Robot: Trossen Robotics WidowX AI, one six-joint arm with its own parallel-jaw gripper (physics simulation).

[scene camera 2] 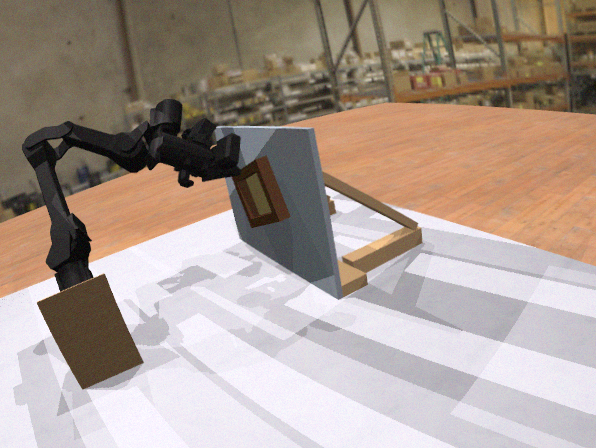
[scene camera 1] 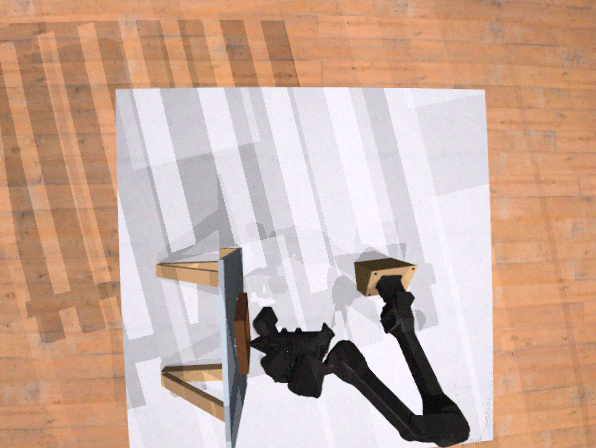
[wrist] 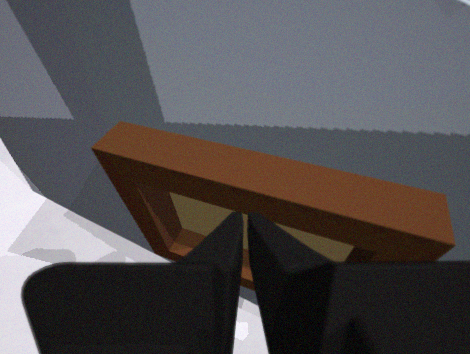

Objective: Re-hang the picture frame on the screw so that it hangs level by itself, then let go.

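Pixels of known places: gripper, fingertip midpoint: [scene camera 2: 239, 172] [scene camera 1: 251, 343] [wrist: 244, 221]; arm's base at its link origin: [scene camera 2: 81, 299] [scene camera 1: 388, 281].
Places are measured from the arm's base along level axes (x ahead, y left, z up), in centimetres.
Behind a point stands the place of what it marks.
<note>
The brown picture frame [scene camera 1: 242, 333] @(x 41.3, y 10.8, z 10.8 cm) [scene camera 2: 275, 188] @(x 42.8, y 5.2, z 5.6 cm) [wrist: 269, 175] @(x 41.5, y 14.3, z 9.7 cm) sits against the grey wall panel [scene camera 1: 231, 276] [scene camera 2: 301, 222] [wrist: 286, 70]. It is tilted: its top bar is not parallel to the panel's top edge. My gripper [scene camera 1: 252, 343] @(x 39.3, y 14.3, z 8.7 cm) [scene camera 2: 237, 168] @(x 39.3, y 14.3, z 8.7 cm) [wrist: 244, 221] @(x 39.3, y 14.3, z 8.7 cm) is shut with nothing between the fingers. Its tips are at the front of the frame, by the top bar near one upper corner. The frame hides the screw.
Two wooden braces [scene camera 1: 187, 272] @(x 57.9, y -2.6, z 1.2 cm) [scene camera 1: 191, 391] @(x 56.7, y 31.5, z 0.7 cm) [scene camera 2: 385, 246] @(x 60.6, y -3.4, z -10.8 cm) prop the panel from behind. The arm's brown base block [scene camera 1: 372, 273] @(x 6.1, y -3.0, z 3.6 cm) [scene camera 2: 98, 333] @(x 1.1, y -4.4, z -5.3 cm) stands on the white mat [scene camera 1: 341, 156] @(x 11.5, y -40.3, z -14.4 cm) [scene camera 2: 296, 356] @(x 30.6, y -18.5, z -14.4 cm), which lies on a wooden floor.
</note>
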